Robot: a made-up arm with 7 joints. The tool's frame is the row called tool. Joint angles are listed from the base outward. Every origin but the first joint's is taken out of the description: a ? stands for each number. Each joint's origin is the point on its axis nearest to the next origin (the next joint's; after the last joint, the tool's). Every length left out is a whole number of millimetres.
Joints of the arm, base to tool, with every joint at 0 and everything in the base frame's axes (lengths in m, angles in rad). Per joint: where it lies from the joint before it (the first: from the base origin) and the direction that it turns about. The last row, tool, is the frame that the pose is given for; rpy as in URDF.
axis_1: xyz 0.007 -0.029 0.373 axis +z
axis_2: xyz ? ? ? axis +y
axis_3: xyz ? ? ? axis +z
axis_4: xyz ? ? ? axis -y
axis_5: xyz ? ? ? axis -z
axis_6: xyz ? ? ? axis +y
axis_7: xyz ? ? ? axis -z
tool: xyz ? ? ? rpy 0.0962 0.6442 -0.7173
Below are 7 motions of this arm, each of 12 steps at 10 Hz.
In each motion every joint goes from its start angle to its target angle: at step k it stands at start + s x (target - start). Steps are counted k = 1, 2, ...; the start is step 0. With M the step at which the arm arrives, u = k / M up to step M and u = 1 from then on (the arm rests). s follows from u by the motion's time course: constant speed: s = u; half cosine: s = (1 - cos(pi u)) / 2; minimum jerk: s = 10 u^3 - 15 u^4 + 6 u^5.
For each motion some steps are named. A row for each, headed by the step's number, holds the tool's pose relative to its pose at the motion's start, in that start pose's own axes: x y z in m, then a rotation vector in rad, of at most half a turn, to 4 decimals.
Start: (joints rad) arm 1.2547 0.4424 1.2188 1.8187 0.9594 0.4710 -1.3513
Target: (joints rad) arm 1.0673 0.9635 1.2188 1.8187 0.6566 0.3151 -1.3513
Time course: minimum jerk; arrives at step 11
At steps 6, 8, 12:
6: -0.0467 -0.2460 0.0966 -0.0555 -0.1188 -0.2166
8: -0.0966 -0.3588 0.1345 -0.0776 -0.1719 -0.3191
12: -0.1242 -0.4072 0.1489 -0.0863 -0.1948 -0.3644

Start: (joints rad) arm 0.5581 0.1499 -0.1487 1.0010 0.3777 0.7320 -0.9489
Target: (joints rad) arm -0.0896 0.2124 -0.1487 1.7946 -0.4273 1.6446 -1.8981
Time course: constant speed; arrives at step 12
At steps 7, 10, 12:
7: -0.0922 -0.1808 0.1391 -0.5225 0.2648 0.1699
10: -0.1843 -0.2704 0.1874 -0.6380 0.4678 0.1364
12: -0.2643 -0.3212 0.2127 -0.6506 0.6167 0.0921

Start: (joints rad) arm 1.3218 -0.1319 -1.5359 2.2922 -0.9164 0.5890 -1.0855
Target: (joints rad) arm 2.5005 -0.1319 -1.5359 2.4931 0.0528 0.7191 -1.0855
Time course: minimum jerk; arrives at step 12
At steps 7, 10, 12:
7: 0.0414 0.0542 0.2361 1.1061 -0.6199 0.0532
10: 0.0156 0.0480 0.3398 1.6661 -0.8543 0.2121
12: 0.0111 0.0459 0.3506 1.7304 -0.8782 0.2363

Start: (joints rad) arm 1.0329 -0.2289 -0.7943 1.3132 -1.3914 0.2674 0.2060
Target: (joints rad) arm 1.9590 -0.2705 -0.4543 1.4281 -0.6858 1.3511 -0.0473
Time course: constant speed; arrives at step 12
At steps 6, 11, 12:
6: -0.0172 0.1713 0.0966 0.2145 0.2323 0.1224
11: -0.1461 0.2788 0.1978 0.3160 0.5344 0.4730
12: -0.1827 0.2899 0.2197 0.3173 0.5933 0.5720

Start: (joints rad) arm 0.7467 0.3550 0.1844 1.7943 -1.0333 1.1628 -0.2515
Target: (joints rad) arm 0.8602 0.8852 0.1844 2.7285 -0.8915 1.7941 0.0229
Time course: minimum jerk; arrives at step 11
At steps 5, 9, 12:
5: 0.0692 0.0074 -0.0112 0.1364 0.1325 -0.2360
9: 0.1115 0.0406 -0.0614 0.3095 0.3369 -0.5112
12: 0.1125 0.0446 -0.0671 0.3230 0.3554 -0.5323

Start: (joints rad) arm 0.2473 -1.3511 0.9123 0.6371 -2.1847 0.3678 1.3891
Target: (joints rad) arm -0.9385 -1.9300 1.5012 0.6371 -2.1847 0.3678 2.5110
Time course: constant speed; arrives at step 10
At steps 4, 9, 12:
4: -0.0547 0.0977 -0.1422 -0.1723 0.1196 -0.0566
9: -0.2481 0.1128 -0.3442 -0.3847 0.3651 -0.0811
12: -0.3016 0.0975 -0.3722 -0.4318 0.4276 -0.0897

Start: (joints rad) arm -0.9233 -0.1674 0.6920 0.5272 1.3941 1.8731 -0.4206
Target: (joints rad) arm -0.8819 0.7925 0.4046 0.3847 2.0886 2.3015 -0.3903
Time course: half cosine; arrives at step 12
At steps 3, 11, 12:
3: -0.0114 0.0219 0.0260 0.1631 0.1953 0.0259
11: 0.0218 0.0762 0.3088 1.2131 0.9763 0.2910
12: 0.0249 0.0745 0.3157 1.2362 0.9839 0.2985

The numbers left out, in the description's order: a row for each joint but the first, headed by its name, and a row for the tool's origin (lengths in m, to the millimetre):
axis_2: -0.029 -0.007 0.000
axis_3: 0.015 0.000 0.464
axis_4: 0.059 0.010 0.000
axis_5: 0.078 0.000 -0.295
axis_6: 0.015 -0.006 0.000
axis_7: 0.156 0.000 -0.159
tool: 0.012 0.030 0.000

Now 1 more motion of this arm.
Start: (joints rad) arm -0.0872 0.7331 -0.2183 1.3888 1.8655 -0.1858 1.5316
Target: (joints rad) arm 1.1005 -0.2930 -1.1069 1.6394 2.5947 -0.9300 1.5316
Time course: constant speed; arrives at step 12
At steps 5, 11, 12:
5: -0.2093 -0.0409 0.2203 0.0245 0.2594 -0.4794
11: -0.2881 0.0735 0.3285 0.3431 -0.1687 -0.9884
12: -0.2864 0.0896 0.3272 0.4236 -0.2994 -1.0145

